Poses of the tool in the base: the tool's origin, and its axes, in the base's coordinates. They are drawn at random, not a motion.
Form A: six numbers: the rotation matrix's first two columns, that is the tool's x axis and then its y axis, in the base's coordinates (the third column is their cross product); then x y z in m.
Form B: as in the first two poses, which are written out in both.
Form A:
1: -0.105 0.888 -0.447 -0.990 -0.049 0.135 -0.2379 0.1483 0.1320
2: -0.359 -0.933 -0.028 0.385 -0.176 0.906 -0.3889 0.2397 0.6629
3: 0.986 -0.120 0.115 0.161 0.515 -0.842 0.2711 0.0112 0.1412
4: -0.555 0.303 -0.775 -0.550 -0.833 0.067 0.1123 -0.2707 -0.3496
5: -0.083 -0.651 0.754 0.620 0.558 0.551 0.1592 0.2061 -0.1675
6: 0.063 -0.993 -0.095 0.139 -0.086 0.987 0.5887 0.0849 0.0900
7: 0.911 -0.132 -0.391 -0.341 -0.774 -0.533 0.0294 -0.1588 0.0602
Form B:
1:
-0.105 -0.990 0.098 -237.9
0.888 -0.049 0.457 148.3
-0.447 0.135 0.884 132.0
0 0 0 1

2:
-0.359 0.385 -0.850 -388.9
-0.933 -0.176 0.314 239.7
-0.028 0.906 0.422 662.9
0 0 0 1

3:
0.986 0.161 0.042 271.1
-0.120 0.515 0.849 11.2
0.115 -0.842 0.527 141.2
0 0 0 1

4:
-0.555 -0.550 -0.625 112.3
0.303 -0.833 0.463 -270.7
-0.775 0.067 0.629 -349.6
0 0 0 1

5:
-0.083 0.620 -0.779 159.2
-0.651 0.558 0.513 206.1
0.754 0.551 0.357 -167.5
0 0 0 1

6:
0.063 0.139 -0.988 588.7
-0.993 -0.086 -0.075 84.9
-0.095 0.987 0.133 90.0
0 0 0 1

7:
0.911 -0.341 -0.232 29.4
-0.132 -0.774 0.619 -158.8
-0.391 -0.533 -0.750 60.2
0 0 0 1

